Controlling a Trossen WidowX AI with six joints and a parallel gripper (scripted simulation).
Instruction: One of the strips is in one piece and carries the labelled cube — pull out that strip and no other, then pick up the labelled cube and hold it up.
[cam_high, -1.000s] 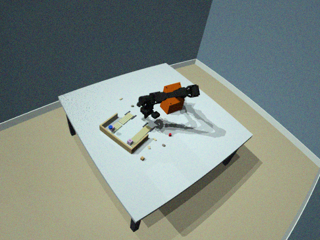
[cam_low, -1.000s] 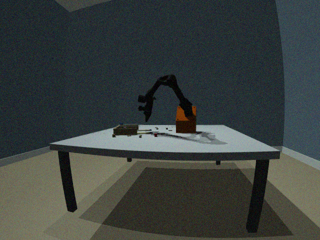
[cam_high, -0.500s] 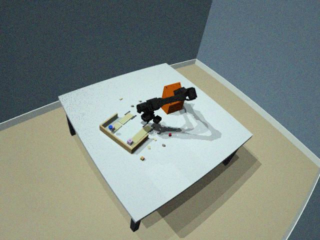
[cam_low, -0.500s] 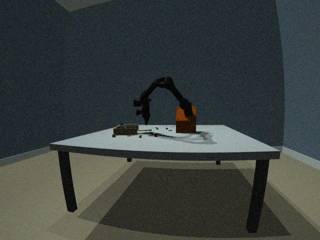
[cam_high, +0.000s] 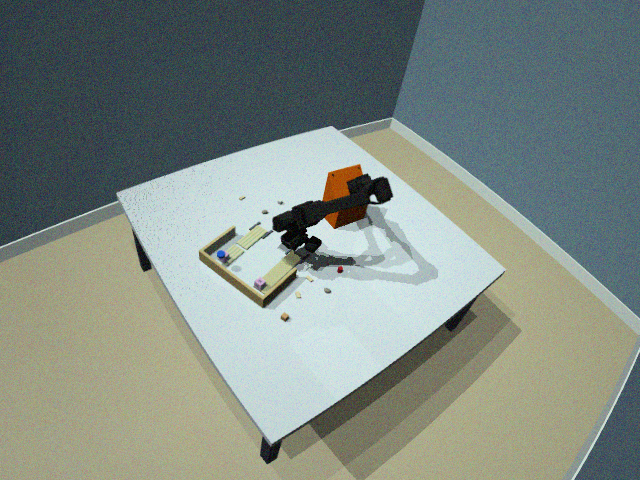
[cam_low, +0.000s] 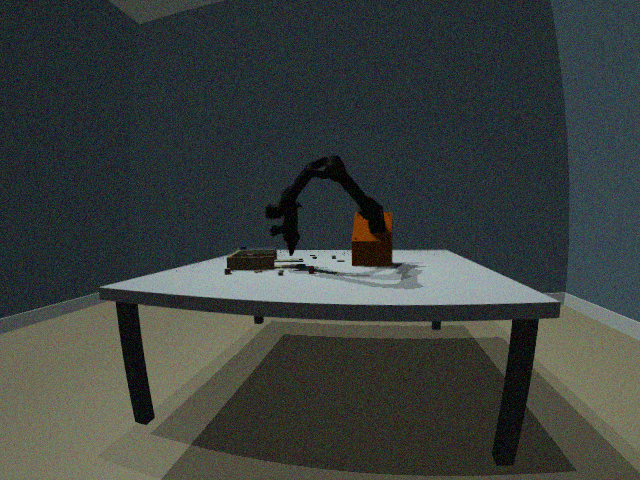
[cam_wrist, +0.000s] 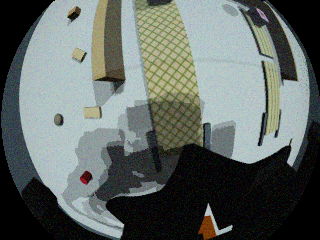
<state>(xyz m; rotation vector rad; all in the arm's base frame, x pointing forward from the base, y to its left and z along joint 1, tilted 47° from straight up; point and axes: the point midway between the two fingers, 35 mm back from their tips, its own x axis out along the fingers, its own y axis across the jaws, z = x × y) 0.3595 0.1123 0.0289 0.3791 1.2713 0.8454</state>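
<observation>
The cross-hatched strip is 80 mm ahead of my gripper tip, 40 mm below it and 30 mm to the left of it. Round my gripper tip: blue cube 270 mm ahead, 90 mm to the right, 20 mm above; then small red piece 140 mm to the left, 120 mm behind, 40 mm below.
</observation>
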